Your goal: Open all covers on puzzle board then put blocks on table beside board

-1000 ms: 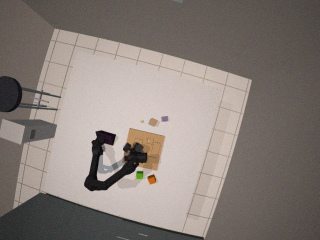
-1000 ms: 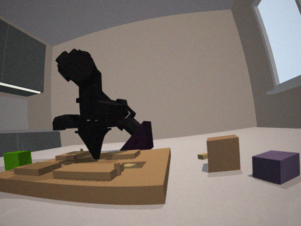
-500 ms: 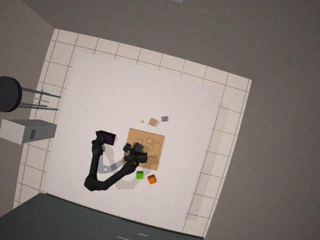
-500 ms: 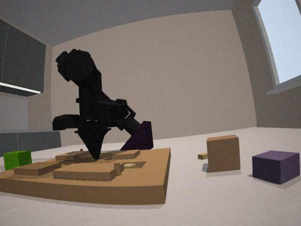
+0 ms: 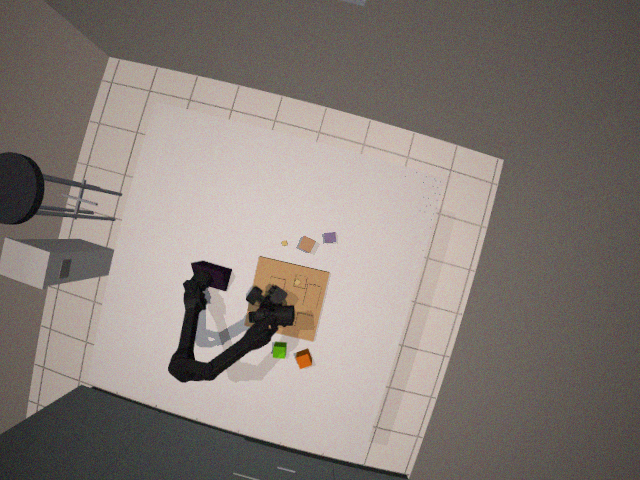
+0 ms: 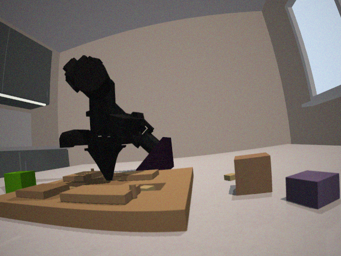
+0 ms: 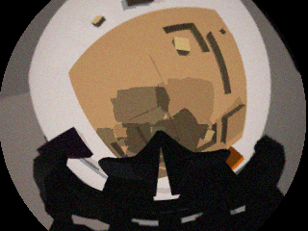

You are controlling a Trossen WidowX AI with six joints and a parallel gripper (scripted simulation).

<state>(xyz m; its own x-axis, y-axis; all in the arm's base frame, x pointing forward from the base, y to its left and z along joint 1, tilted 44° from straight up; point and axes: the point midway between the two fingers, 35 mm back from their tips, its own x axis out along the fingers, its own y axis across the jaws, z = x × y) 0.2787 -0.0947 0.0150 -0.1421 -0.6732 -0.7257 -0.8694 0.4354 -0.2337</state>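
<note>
Right now the tan puzzle board is 50 mm ahead of my gripper tip. Round my gripper tip: orange block: 150 mm ahead, 220 mm to the right, 10 mm above; brown block: 110 mm ahead, 250 mm to the left, 10 mm above; green block: 50 mm ahead, 200 mm to the right.
</note>
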